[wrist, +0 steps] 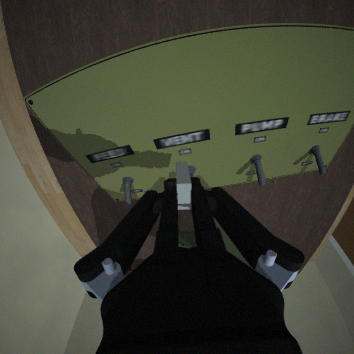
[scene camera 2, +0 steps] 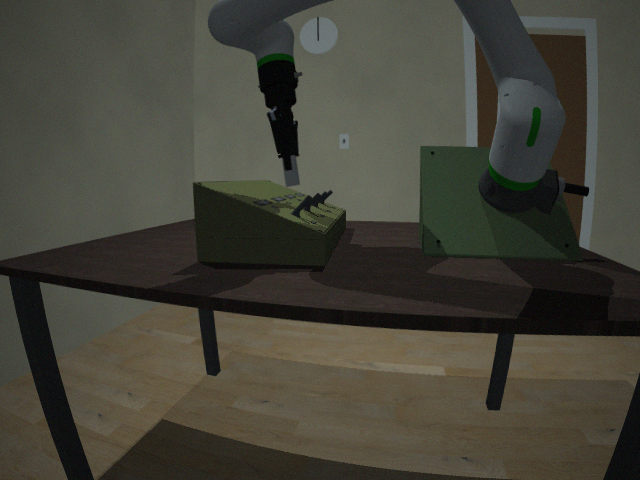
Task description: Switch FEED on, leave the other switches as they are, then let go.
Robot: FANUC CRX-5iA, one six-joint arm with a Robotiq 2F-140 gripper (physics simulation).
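Frame: origin at the arm's base, x back, y right, z up, level; metres.
Seen in the pictures: gripper, fingertip midpoint: [wrist: 181,171] [scene camera 2: 292,185]; arm's base, origin of the base link: [scene camera 2: 508,189].
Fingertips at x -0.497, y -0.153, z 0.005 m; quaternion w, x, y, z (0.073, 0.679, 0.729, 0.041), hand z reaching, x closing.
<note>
Pixels of each thing's middle, then the offset from my fingertips to it. "spot": a spot on its surface instead. Level surfaces: height alone.
- olive sloped switch box, body centre: [wrist: 215,121] [scene camera 2: 284,218] dx -0.053, dy +0.056, dz -0.086 m
- FEED lever, body centre: [wrist: 127,192] [scene camera 2: 302,204] dx +0.072, dy -0.099, dz -0.037 m
- mark, surface spot: [wrist: 116,164] spot: dx +0.015, dy -0.112, dz -0.042 m
- PUMP lever, body centre: [wrist: 259,171] dx +0.015, dy +0.134, dz -0.037 m
- BRAKE lever, body centre: [wrist: 319,161] dx -0.013, dy +0.251, dz -0.037 m
- VENT lever, body centre: [wrist: 191,183] [scene camera 2: 313,201] dx +0.043, dy +0.017, dz -0.037 m
- table, its level: dz -0.146 m
The olive sloped switch box [scene camera 2: 258,245] [wrist: 200,75] stands on the table. In the wrist view, the FEED lever [wrist: 128,191] is at the left below its blurred, shaded label [wrist: 110,154]. It leans toward the low edge, away from its ON mark [wrist: 116,164]. The PUMP lever [wrist: 259,170] and BRAKE lever [wrist: 318,160] lean similarly. The VENT lever [wrist: 191,171] is mostly hidden behind the fingertips, so its tilt is unclear. My gripper [scene camera 2: 292,178] [wrist: 181,171] is shut and empty, above the panel, in line with VENT and right of FEED in the wrist view.
A green sloped block [scene camera 2: 449,206] stands at the right of the table [scene camera 2: 382,289], beside the arm's base [scene camera 2: 509,191]. The arm reaches over the table from there. A wall clock [scene camera 2: 318,35] and a door [scene camera 2: 560,103] are behind.
</note>
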